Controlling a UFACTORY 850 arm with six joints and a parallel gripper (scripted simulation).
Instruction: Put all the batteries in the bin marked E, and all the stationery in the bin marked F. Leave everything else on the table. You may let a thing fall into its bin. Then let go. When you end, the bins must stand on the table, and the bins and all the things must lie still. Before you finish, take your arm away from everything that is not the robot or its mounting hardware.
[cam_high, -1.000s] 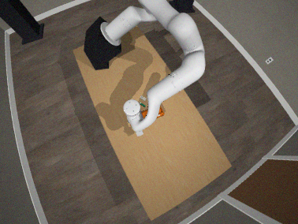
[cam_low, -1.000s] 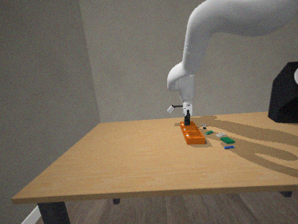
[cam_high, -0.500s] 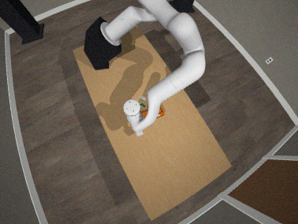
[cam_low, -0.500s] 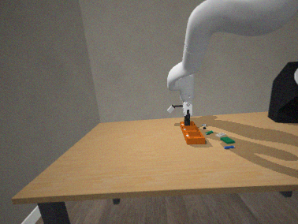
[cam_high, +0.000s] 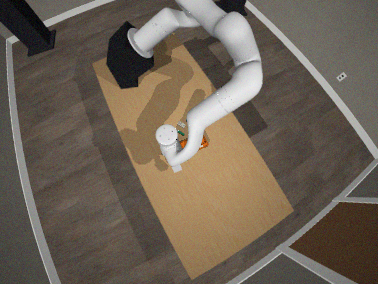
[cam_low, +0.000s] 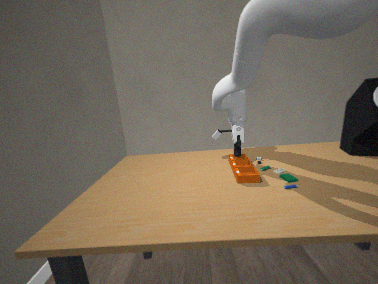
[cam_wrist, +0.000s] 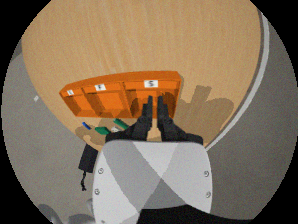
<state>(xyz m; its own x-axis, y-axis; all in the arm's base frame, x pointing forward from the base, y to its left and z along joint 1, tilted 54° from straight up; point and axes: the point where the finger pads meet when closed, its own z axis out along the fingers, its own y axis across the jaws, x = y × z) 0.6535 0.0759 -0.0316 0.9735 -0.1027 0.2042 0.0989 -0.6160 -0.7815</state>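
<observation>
Now: the orange bin tray 20 mm behind my hand, 90 mm to the left of it and 40 mm below it. Also, from my hand: small grey thing (110 mm behind, 40 mm to the right, 50 mm below); small black thing (100 mm behind, 10 mm to the left, 50 mm below); green battery (120 mm behind, 80 mm to the left, 50 mm below).
</observation>
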